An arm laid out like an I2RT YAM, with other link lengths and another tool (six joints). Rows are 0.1 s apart.
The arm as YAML. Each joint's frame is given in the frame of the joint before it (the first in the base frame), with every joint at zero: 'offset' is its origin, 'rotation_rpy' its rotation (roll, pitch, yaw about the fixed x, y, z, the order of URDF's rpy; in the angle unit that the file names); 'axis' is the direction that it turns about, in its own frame. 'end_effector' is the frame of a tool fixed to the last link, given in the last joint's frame.
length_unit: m
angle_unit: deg
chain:
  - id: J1
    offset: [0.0, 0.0, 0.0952]
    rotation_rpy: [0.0, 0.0, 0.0]
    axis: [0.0, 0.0, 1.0]
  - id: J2
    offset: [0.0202, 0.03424, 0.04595]
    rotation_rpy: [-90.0, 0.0, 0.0]
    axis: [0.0, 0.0, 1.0]
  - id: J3
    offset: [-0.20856, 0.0, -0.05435]
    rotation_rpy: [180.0, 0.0, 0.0]
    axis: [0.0, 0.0, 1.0]
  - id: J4
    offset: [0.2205, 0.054, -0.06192]
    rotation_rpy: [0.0, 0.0, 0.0]
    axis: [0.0, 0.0, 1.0]
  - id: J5
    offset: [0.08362, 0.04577, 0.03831]
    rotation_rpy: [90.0, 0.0, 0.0]
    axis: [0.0, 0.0, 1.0]
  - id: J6
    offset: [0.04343, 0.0, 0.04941]
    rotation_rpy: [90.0, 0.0, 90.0]
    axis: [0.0, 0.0, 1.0]
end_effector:
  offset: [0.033, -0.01, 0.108]
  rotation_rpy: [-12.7, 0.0, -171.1]
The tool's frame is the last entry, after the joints.
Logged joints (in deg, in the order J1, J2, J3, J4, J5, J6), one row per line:
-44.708, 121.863, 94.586, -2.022, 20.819, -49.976
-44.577, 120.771, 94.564, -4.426, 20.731, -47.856
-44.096, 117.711, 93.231, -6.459, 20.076, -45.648
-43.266, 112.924, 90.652, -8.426, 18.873, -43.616
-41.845, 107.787, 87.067, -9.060, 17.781, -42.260
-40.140, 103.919, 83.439, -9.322, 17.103, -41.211
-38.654, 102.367, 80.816, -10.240, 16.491, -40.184
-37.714, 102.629, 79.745, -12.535, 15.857, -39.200
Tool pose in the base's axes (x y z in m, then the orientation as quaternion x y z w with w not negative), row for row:
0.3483, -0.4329, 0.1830, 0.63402, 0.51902, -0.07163, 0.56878
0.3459, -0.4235, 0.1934, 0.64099, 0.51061, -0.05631, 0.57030
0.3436, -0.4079, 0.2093, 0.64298, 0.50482, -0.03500, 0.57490
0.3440, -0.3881, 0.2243, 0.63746, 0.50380, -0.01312, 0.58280
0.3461, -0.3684, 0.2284, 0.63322, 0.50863, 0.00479, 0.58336
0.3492, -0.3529, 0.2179, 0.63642, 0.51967, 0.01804, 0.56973
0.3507, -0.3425, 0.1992, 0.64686, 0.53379, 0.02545, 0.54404
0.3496, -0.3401, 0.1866, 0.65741, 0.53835, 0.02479, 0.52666
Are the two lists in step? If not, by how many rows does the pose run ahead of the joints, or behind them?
The pose runs 1 row ahead of the joints: the pose in row i belongs to the joints in row i + 1.
